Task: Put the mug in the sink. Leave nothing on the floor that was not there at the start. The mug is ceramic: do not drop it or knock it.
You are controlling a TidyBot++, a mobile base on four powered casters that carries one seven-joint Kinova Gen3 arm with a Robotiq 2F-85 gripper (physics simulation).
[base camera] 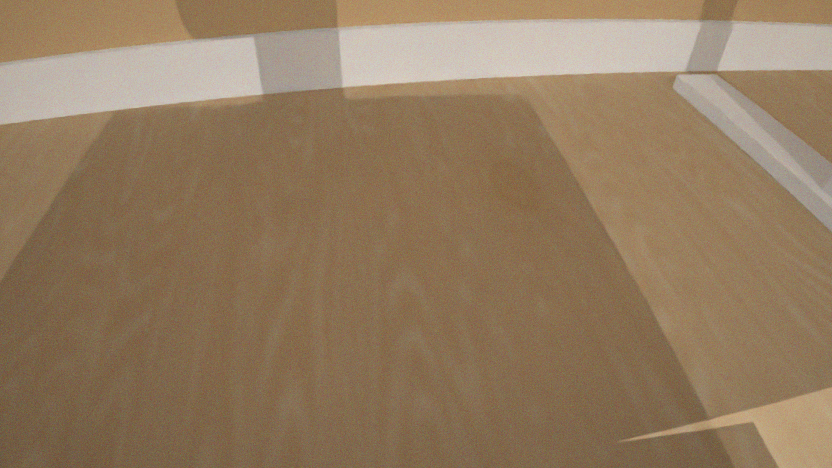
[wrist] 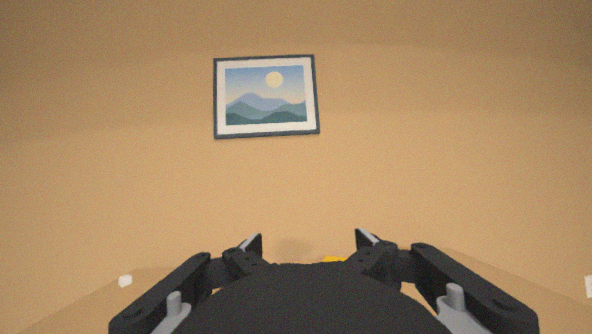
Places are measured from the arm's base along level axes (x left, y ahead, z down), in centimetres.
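Pixels of known places: gripper, fingertip midpoint: (wrist: pixel 308 241).
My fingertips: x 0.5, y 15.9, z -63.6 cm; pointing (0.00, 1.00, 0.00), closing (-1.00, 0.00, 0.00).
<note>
Ahead of a thing's pixels: the offset from my fingertips to its top centre.
The mug does not show in either view, and neither does the sink. My gripper (wrist: pixel 308 241) is open in the wrist view, with its two fingertips wide apart at the lower middle and wall behind them. No object shows between the fingertips. The dark body of the gripper hides what lies below and behind it.
A framed mountain picture (wrist: pixel 265 96) hangs on the tan wall (wrist: pixel 425 165). A yellow block {dx -9.4, dy +53.8, dz +26.7 cm} (wrist: pixel 334 259) shows partly behind the gripper. Small white pieces {dx +75.0, dy +46.7, dz +28.3 cm} (wrist: pixel 125 280) {dx -154.7, dy +83.6, dz +57.5 cm} (wrist: pixel 589 286) are at left and right. In the base view, a white floor bar (base camera: pixel 750 136) lies right, near the white skirting (base camera: pixel 465 52).
</note>
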